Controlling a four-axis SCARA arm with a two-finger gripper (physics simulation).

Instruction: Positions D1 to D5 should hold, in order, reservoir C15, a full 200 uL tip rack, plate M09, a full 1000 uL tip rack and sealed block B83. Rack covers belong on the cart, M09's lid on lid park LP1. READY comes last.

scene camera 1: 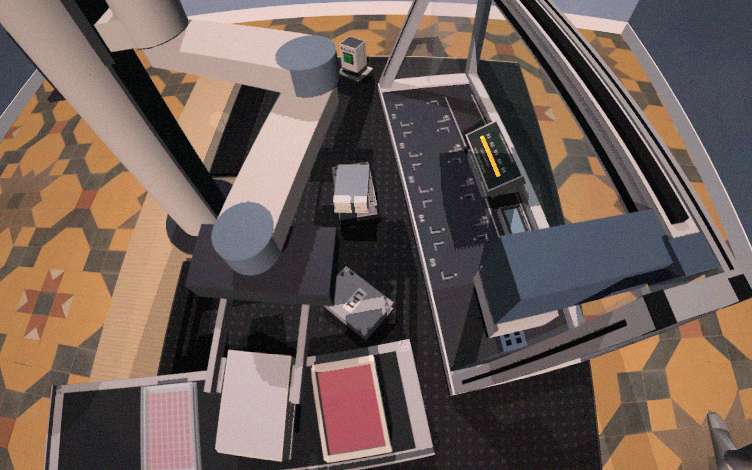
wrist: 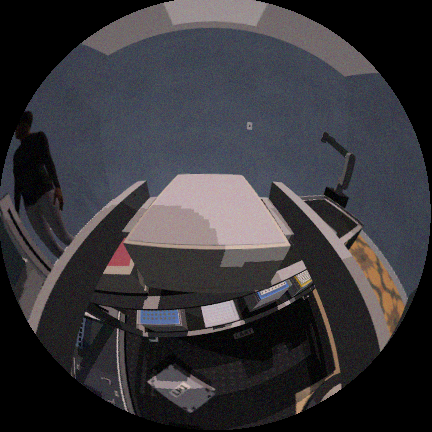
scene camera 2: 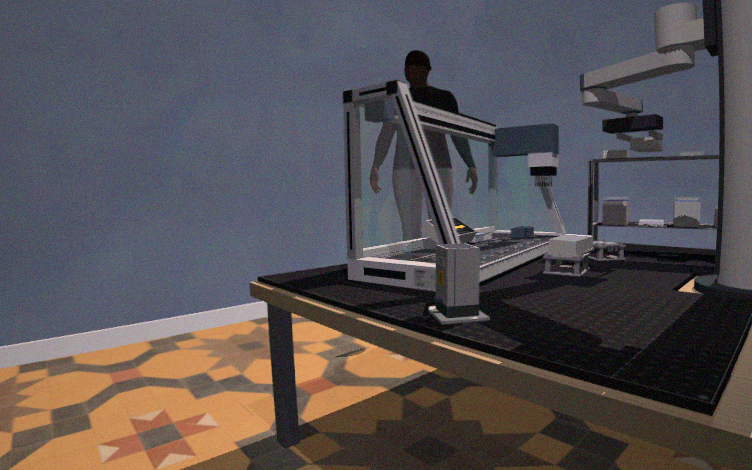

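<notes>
My gripper (scene camera 1: 255, 372) (scene camera 2: 643, 141) (wrist: 207, 190) is shut on a tall white-topped box with grey sides (scene camera 1: 256, 410) (wrist: 210, 212), held level a little above the cart (scene camera 1: 99, 382) (scene camera 2: 654, 159). No label on the box is readable. A red-filled open tray (scene camera 1: 353, 407) (wrist: 120, 256) is beside it on the cart top. A pink-welled plate (scene camera 1: 170, 423) is on the other side. The deck (scene camera 1: 413, 138) shows bare corner marks at D1 to D5. Lid park LP1 (scene camera 1: 360, 310) (wrist: 181, 387) carries no lid.
A blue rack (wrist: 160, 317), a white plate (wrist: 220, 314) and more racks are on the cart's lower level. A pale block (scene camera 1: 353, 182) (scene camera 2: 570, 243) sits on a stand. The deck's blue head (scene camera 1: 587, 266) (scene camera 2: 526, 139), tilted screen (scene camera 1: 494, 155) and frame rise nearby.
</notes>
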